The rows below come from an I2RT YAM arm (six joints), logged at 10 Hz.
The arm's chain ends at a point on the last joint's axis. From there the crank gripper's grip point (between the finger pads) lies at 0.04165 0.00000 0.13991 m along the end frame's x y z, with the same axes.
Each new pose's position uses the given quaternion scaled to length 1; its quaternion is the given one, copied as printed.
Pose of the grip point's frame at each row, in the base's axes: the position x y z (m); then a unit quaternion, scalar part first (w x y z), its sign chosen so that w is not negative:
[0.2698, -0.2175, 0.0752, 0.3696, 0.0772, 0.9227, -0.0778]
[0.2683, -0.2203, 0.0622, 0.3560, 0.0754, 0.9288, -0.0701]
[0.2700, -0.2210, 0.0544, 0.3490, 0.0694, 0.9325, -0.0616]
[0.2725, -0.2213, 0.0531, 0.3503, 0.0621, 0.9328, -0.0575]
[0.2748, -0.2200, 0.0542, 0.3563, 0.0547, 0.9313, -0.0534]
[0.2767, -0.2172, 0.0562, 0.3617, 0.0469, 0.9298, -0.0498]
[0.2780, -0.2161, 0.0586, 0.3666, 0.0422, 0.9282, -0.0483]
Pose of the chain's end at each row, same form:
[0.2058, -0.1930, 0.2041, 0.3696, 0.0772, 0.9227, -0.0778]
[0.2079, -0.1983, 0.1933, 0.3560, 0.0754, 0.9288, -0.0701]
[0.2112, -0.2017, 0.1866, 0.3490, 0.0694, 0.9325, -0.0616]
[0.2132, -0.2034, 0.1853, 0.3503, 0.0621, 0.9328, -0.0575]
[0.2136, -0.2033, 0.1857, 0.3563, 0.0547, 0.9313, -0.0534]
[0.2138, -0.2016, 0.1870, 0.3617, 0.0469, 0.9298, -0.0498]
[0.2137, -0.2010, 0.1888, 0.3666, 0.0422, 0.9282, -0.0483]

